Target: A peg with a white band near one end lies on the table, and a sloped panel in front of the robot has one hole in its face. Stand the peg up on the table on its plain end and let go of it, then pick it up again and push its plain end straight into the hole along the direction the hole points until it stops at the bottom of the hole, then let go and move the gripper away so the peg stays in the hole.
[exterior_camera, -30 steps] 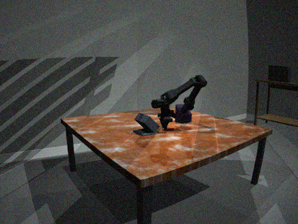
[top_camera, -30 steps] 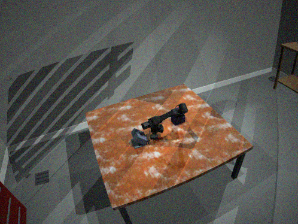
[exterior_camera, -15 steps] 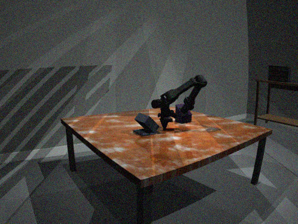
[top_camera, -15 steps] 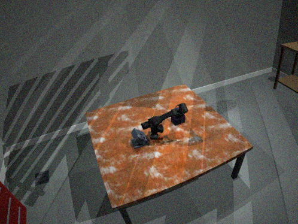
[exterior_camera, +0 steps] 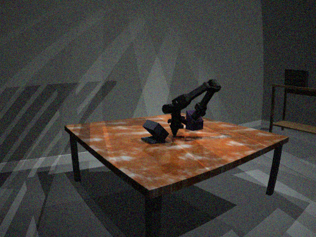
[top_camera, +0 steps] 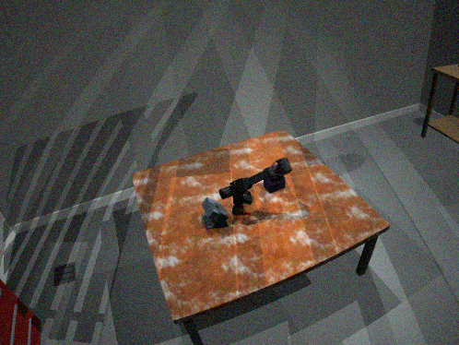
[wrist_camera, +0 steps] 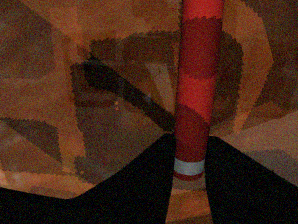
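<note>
Now: gripper tip 13 cm short of the sloped panel, 6 cm below it and 4 cm to the left of it. Also, from my gripper tip: peg (1 cm to the left, 1 cm behind).
</note>
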